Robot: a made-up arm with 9 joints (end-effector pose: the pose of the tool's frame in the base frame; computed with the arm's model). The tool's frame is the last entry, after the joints. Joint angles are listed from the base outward.
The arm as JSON. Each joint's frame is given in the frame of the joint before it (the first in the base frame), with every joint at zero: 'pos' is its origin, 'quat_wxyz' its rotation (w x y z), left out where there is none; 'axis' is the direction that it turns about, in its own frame. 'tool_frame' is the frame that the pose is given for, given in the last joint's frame.
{
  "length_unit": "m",
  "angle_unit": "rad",
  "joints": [
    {
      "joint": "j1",
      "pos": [
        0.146,
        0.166,
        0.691
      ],
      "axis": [
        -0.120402,
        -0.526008,
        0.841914
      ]
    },
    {
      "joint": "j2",
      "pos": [
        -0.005,
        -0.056,
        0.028
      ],
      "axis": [
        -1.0,
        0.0,
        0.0
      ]
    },
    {
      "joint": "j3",
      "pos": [
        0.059,
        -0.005,
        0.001
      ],
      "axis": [
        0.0,
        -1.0,
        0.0
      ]
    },
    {
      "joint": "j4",
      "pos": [
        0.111,
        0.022,
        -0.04
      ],
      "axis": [
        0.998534,
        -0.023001,
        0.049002
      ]
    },
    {
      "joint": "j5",
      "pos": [
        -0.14,
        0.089,
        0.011
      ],
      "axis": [
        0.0,
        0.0,
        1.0
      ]
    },
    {
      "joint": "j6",
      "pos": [
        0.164,
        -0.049,
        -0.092
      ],
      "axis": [
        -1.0,
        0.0,
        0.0
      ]
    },
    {
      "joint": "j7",
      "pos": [
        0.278,
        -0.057,
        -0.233
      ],
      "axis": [
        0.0,
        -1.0,
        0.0
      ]
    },
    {
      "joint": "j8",
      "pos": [
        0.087,
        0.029,
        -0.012
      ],
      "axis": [
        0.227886,
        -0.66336,
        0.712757
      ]
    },
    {
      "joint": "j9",
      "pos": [
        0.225,
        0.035,
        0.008
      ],
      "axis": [
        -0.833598,
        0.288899,
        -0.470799
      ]
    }
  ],
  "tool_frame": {
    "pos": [
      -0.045,
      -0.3,
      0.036
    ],
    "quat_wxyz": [
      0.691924,
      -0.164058,
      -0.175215,
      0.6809
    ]
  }
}
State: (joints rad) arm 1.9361 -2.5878 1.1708 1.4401 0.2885 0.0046 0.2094 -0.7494 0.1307
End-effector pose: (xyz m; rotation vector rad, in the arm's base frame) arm 0.5470 0.6720 1.0512 2.8815 -0.8542 0.0163
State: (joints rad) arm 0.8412 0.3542 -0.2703 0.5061 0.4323 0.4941 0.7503 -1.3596 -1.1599
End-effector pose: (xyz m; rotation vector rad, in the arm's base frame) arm 0.9609 0.4189 0.5315 -0.1612 -1.5291 1.9147
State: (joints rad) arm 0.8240 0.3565 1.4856 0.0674 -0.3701 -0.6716 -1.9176 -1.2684 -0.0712
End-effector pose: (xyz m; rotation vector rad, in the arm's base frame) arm 0.4837 0.4697 1.2985 -0.9205 0.6319 1.8510
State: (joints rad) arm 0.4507 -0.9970 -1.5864 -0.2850 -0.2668 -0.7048 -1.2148 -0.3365 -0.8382
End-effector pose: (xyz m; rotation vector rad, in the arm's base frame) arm -0.4960 0.0365 0.2878 1.9954 1.4168 0.7252
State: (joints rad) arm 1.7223 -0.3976 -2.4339 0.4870 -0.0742 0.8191 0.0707 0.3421 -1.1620
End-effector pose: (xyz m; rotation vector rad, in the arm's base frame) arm 0.4893 -0.5458 0.1782 1.0628 1.1342 2.1201
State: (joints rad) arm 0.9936 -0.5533 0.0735 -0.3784 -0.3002 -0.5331 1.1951 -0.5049 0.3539
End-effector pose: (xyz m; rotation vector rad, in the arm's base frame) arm 0.6587 0.2434 0.6690 -0.2465 -1.4455 0.8704
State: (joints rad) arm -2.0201 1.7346 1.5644 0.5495 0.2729 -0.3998 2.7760 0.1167 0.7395
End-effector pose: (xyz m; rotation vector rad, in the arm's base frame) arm -0.1110 0.0855 0.1855 -1.2758 -1.3957 -0.0950
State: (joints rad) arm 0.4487 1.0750 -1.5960 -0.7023 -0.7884 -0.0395 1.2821 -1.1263 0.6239
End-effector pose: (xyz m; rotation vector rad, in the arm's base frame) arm 0.2942 0.0419 1.0622 -2.2631 1.2181 -0.3372
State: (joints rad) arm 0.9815 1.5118 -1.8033 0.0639 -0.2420 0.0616 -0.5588 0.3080 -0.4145
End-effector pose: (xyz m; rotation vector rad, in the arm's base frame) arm -0.0231 -0.7288 0.8801 -0.5608 0.4142 0.6083
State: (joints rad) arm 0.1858 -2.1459 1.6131 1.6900 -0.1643 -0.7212 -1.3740 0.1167 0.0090
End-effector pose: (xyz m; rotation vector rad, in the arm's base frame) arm 0.1371 -0.6524 1.0193 0.4597 2.2247 -0.2259
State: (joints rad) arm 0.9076 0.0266 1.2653 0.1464 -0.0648 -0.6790 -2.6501 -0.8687 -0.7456
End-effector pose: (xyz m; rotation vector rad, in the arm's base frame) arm 0.5719 0.4313 1.0489 -0.2802 0.9864 2.2239
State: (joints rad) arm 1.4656 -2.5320 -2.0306 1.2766 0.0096 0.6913 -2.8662 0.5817 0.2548
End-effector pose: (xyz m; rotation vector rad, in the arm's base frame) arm 0.1996 -0.3763 0.6622 0.5405 -1.5045 0.8357
